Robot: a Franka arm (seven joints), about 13 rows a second.
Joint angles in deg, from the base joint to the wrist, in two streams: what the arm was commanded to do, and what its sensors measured. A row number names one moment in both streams.
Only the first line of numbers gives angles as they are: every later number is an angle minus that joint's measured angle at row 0.
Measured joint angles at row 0: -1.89 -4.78 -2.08 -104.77 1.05 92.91 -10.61
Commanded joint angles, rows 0 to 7: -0.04 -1.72 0.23 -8.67 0.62 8.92 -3.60; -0.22 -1.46 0.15 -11.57 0.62 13.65 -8.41; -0.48 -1.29 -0.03 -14.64 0.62 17.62 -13.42; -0.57 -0.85 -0.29 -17.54 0.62 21.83 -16.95; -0.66 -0.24 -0.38 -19.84 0.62 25.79 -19.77; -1.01 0.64 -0.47 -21.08 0.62 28.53 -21.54; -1.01 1.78 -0.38 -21.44 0.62 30.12 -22.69; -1.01 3.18 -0.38 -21.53 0.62 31.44 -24.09
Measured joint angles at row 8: -0.77 1.87 -0.32 -20.81 0.00 28.80 -20.53
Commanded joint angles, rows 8 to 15: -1.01 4.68 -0.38 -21.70 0.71 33.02 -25.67; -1.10 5.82 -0.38 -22.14 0.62 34.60 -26.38; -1.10 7.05 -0.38 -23.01 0.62 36.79 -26.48; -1.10 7.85 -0.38 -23.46 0.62 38.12 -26.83; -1.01 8.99 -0.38 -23.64 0.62 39.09 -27.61; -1.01 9.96 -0.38 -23.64 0.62 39.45 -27.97; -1.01 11.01 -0.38 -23.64 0.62 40.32 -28.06; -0.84 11.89 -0.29 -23.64 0.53 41.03 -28.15
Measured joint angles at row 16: -0.80 10.72 -0.35 -23.42 0.00 39.22 -26.57
